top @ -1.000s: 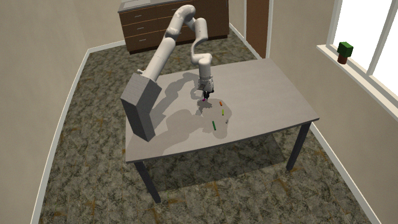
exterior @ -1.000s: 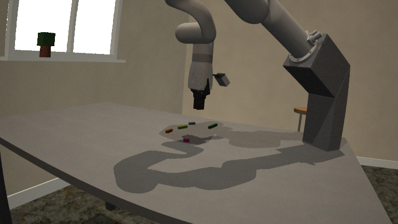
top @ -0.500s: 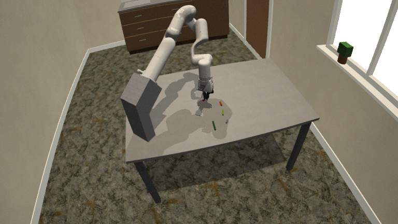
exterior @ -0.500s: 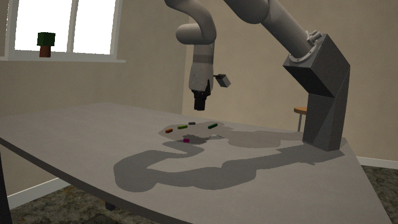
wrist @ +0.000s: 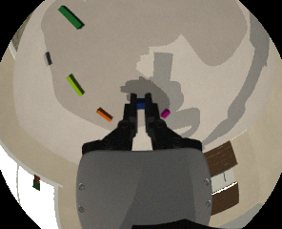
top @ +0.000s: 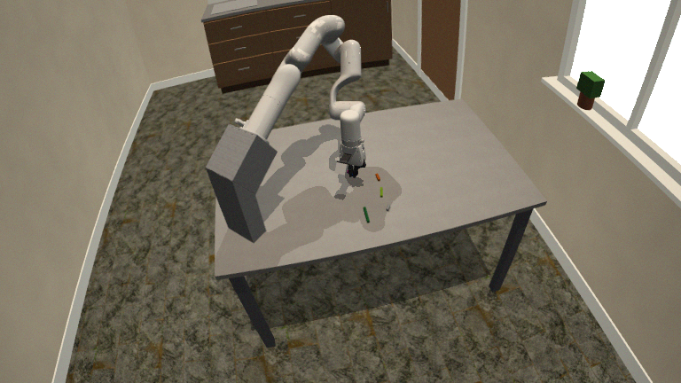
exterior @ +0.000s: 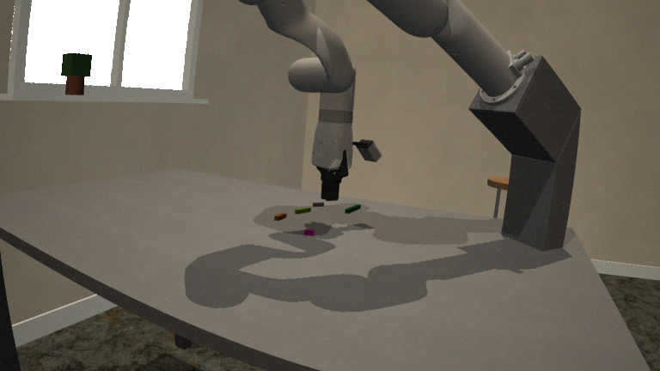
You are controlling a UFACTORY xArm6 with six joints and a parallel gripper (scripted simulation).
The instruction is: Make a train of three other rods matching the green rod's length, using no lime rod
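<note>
My hand is 12 cm short of the lime rod, 3 cm to the left of it and 8 cm above it. Also, from my hand: blue rod (2 cm below); orange rod (9 cm ahead, 6 cm to the left, 8 cm below); magenta rod (4 cm behind, 9 cm to the left, 8 cm below).
</note>
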